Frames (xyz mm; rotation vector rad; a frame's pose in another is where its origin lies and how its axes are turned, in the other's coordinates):
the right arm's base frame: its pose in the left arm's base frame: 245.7 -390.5 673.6 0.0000 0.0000 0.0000
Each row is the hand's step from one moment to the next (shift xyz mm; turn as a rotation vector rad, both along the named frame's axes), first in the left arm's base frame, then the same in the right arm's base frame.
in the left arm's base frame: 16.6 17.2 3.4 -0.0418 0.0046 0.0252
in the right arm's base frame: 16.6 17.2 3.4 -0.0418 0.0046 0.0252
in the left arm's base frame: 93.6 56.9 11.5 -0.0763 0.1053 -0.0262
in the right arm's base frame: 93.6 56.9 11.5 -0.0763 0.1053 -0.0262
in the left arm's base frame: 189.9 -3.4 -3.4 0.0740 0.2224 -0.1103
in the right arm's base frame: 189.9 -3.4 -3.4 0.0740 0.2224 -0.1103
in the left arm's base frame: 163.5 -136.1 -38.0 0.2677 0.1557 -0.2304
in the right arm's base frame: 163.5 -136.1 -38.0 0.2677 0.1557 -0.2304
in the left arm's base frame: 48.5 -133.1 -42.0 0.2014 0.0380 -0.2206
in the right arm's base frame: 48.5 -133.1 -42.0 0.2014 0.0380 -0.2206
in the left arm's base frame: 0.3 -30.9 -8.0 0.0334 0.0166 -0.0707
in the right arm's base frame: 0.3 -30.9 -8.0 0.0334 0.0166 -0.0707
